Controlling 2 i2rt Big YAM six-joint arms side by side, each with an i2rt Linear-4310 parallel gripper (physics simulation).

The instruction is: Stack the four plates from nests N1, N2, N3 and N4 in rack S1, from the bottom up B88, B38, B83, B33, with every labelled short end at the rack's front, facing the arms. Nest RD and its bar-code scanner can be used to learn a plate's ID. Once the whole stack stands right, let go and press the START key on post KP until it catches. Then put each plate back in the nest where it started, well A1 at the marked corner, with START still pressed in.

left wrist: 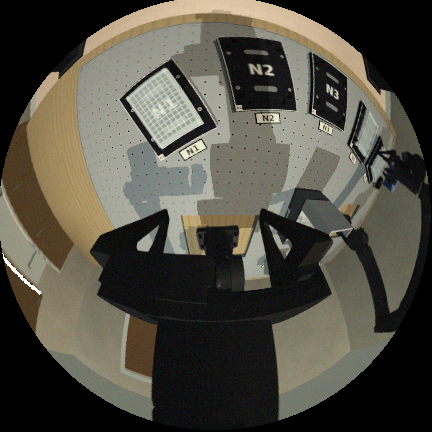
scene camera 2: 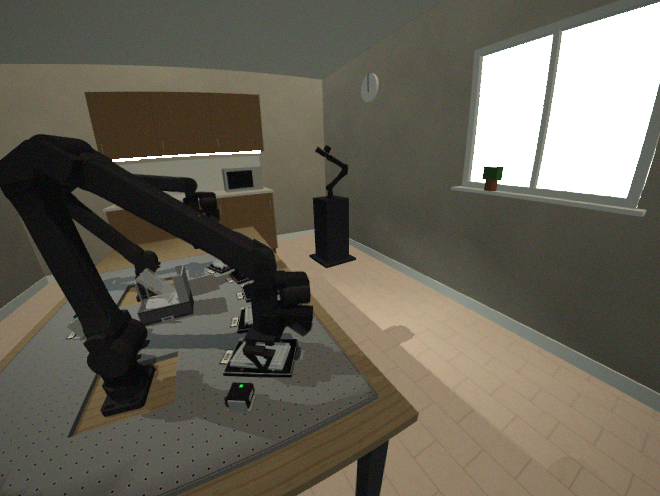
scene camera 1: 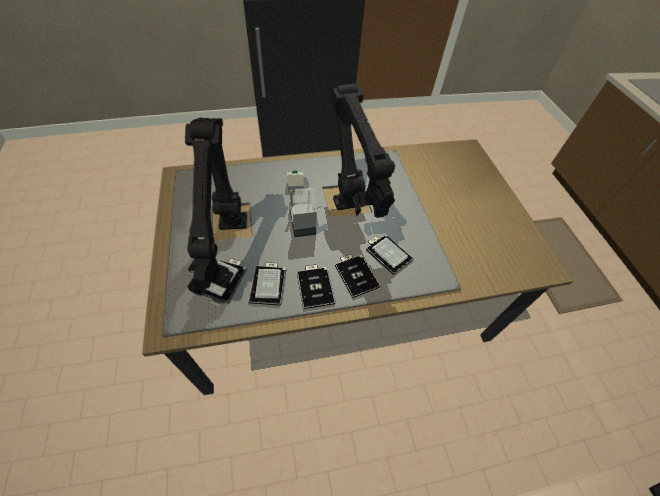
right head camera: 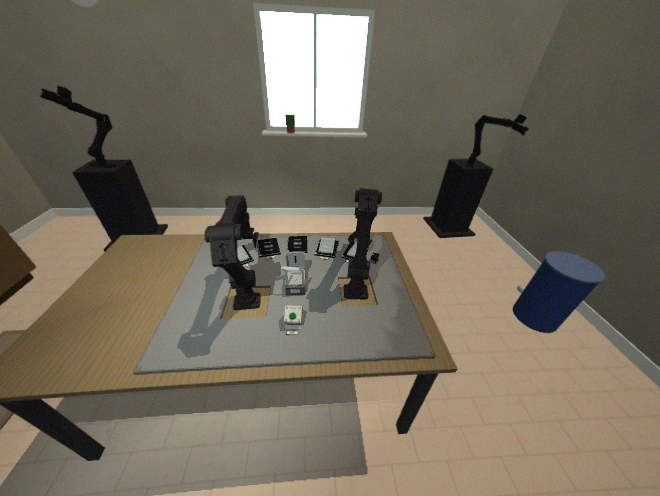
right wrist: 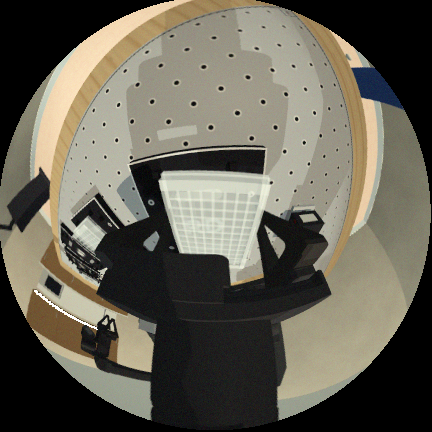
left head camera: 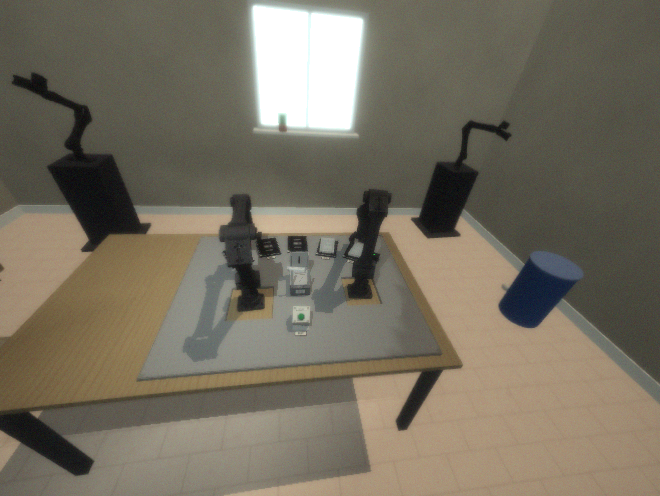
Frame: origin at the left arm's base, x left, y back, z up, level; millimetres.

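Where they show: left gripper, fingertip midpoint: (left wrist: pixel 213 213) (scene camera 1: pixel 368 213) (right head camera: pixel 245 248) (right wrist: pixel 109 316); right gripper, fingertip midpoint: (left wrist: pixel 378 160) (scene camera 2: pixel 269 358) (scene camera 1: pixel 218 282) (right wrist: pixel 213 212) (left head camera: pixel 358 249); left arm's base at its link origin: (left wrist: pixel 217 236) (scene camera 2: pixel 150 292) (scene camera 1: pixel 347 201) (right head camera: pixel 247 302) (left head camera: pixel 251 303); right arm's base at its link origin: (scene camera 2: pixel 131 390) (scene camera 1: pixel 233 221) (right head camera: pixel 355 292) (right wrist: pixel 251 284) (left head camera: pixel 359 292).
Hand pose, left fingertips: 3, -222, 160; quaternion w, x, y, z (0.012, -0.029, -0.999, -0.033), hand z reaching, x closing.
Observation:
Each offset is from my left fingertips to the centre of the thing, as dx, dy, dz. "pt": to the spot under its first point. Level surfaces: height alone.
My right gripper (right wrist: pixel 213 212) (scene camera 2: pixel 259 358) is low over nest RD, its fingers on both long sides of the clear gridded plate @(-620, -81, -123) (right wrist: pixel 215 197) (scene camera 2: pixel 278 357) there; it looks shut on that plate. My left gripper (left wrist: pixel 213 213) is open and empty, high above the mat. Plates lie in nest N1 @(pt +1, -83, -135) (left wrist: pixel 207 122) and nest N4 @(pt -498, -200, -122) (scene camera 1: pixel 256 299). Nest N2 @(-94, -182, -136) (left wrist: pixel 261 57) (scene camera 1: pixel 358 282) and nest N3 @(-268, -189, -136) (left wrist: pixel 327 107) (scene camera 1: pixel 315 297) are empty. Rack S1 @(-241, +137, -73) (scene camera 1: pixel 304 221) (scene camera 2: pixel 166 313) has pale, clear surfaces inside; its contents are unclear. Post KP @(-218, +386, -105) (left head camera: pixel 300 309) (scene camera 1: pixel 295 178) has a green key.
The bar-code scanner @(pt -724, -5, -113) (scene camera 2: pixel 240 397) (right wrist: pixel 306 227) stands beside nest RD, its green light on. Rack S1 stands between the two arm bases, with post KP behind it in scene camera 1. The nests form an arc along the edge of the grey mat @(dz -146) (scene camera 1: pixel 421 277) away from the arms.

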